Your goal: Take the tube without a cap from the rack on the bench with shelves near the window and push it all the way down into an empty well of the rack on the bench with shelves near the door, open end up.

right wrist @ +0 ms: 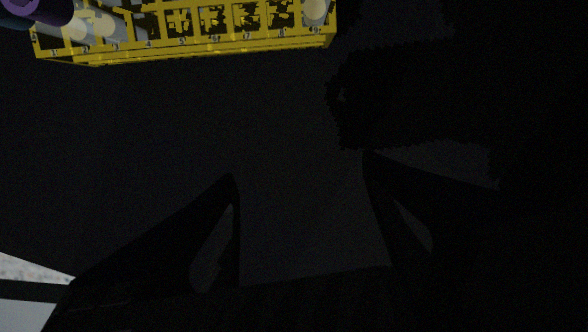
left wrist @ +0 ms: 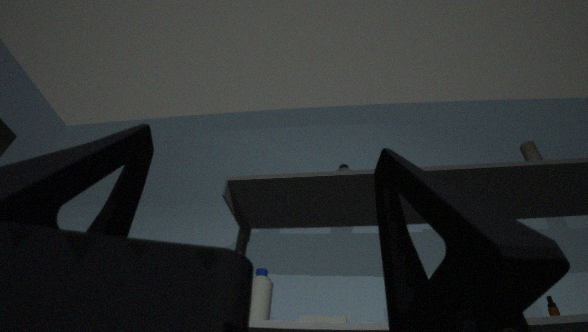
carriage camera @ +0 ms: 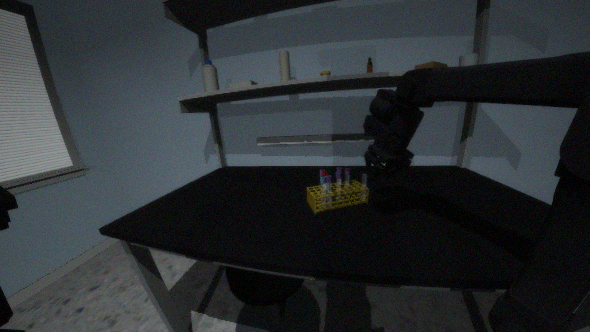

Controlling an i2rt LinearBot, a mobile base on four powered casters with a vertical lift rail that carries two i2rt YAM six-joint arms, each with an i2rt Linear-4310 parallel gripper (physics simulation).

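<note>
A yellow rack (carriage camera: 315, 202) (right wrist: 210, 46) stands on the black bench (carriage camera: 225, 240) beside the window. A clear tube without a cap (carriage camera: 364, 181) (right wrist: 315, 9) stands upright at the rack's right end, in the column marked 9 in the right wrist view. Several capped tubes, purple, red and blue, stand mostly in its left and middle part. My right gripper (carriage camera: 382, 165) (right wrist: 298, 172) is partly open and empty, above the bench, to the right of the rack in the carriage view. My left gripper (left wrist: 266, 148) is wide open and empty, pointing up at wall and ceiling. The rack near the door does not show.
A shelf (carriage camera: 280, 90) over the bench holds a white bottle with a blue cap (carriage camera: 210, 77), a tall beige cylinder (carriage camera: 284, 66), a yellow-lidded jar (carriage camera: 325, 74) and a brown bottle (carriage camera: 369, 66). A higher shelf (carriage camera: 250, 14) hangs above. A window (carriage camera: 31, 100) is at the left.
</note>
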